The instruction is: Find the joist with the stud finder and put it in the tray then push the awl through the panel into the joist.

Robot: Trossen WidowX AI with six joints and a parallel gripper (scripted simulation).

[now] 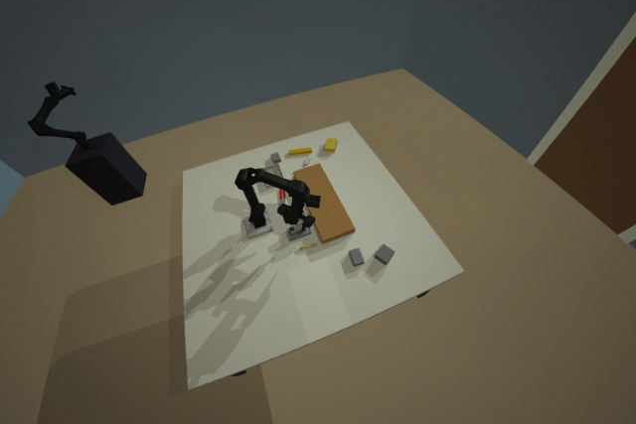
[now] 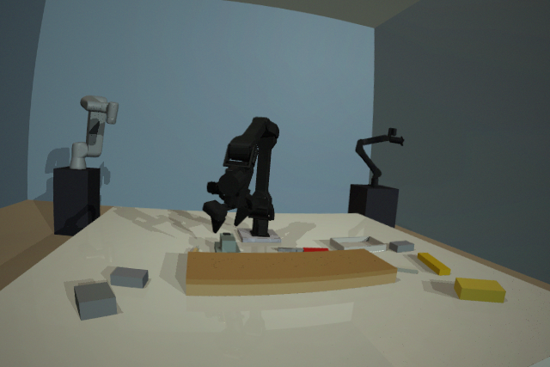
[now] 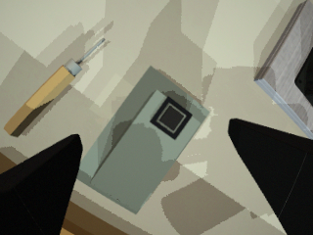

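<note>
Now: gripper tip 30 mm above the stud finder and 10 mm to the right of it. Round my gripper tip: wooden-handled pointed tool 90 mm to the right, 70 mm below, 10 mm ahead; then grey tray 460 mm to the left, 60 mm below, 20 mm behind; then red-handled tool 250 mm to the left, 70 mm below, 10 mm behind.
</note>
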